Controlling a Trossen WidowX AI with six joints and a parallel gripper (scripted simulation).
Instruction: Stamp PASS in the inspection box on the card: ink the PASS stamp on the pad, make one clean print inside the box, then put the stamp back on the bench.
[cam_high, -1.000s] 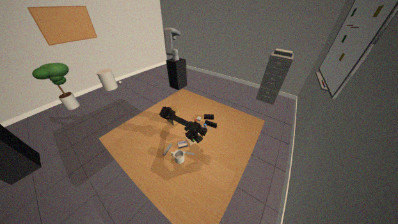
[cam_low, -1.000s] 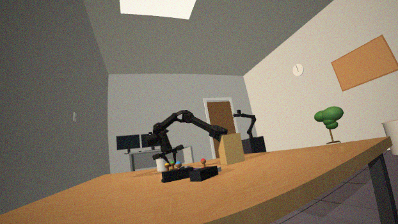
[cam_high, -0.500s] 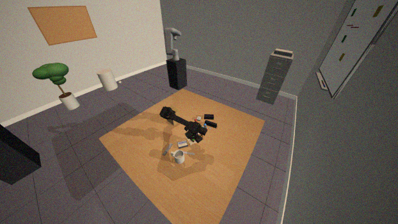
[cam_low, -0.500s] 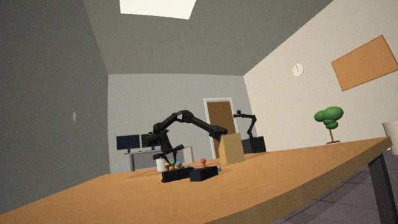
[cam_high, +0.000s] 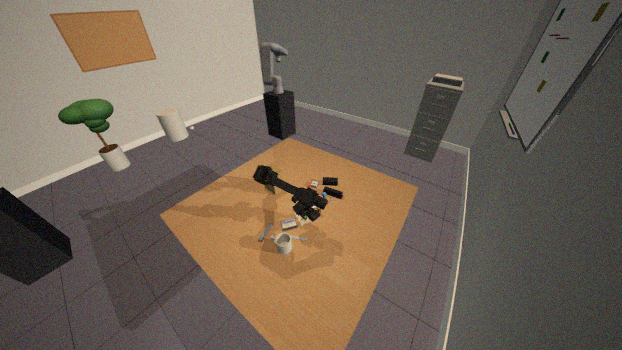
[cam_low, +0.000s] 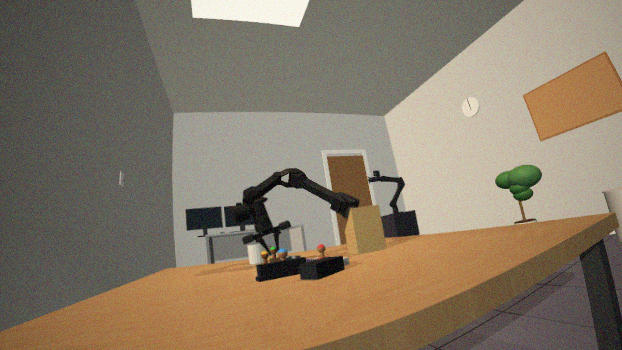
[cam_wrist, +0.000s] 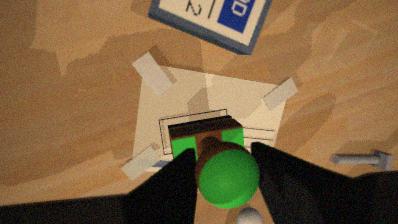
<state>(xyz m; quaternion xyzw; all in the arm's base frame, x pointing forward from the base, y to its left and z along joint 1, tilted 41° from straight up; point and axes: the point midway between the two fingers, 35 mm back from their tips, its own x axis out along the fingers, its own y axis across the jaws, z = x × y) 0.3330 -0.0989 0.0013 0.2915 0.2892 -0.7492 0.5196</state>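
The cream card is 50 mm below my gripper tip and 10 mm behind it. The rest, counted from my gripper tip: purple ink pad (130 mm to the left, 70 mm behind, 40 mm below); then green-knobbed pass stamp (20 mm below); then white cylinder (150 mm to the left, 40 mm below, 20 mm ahead).
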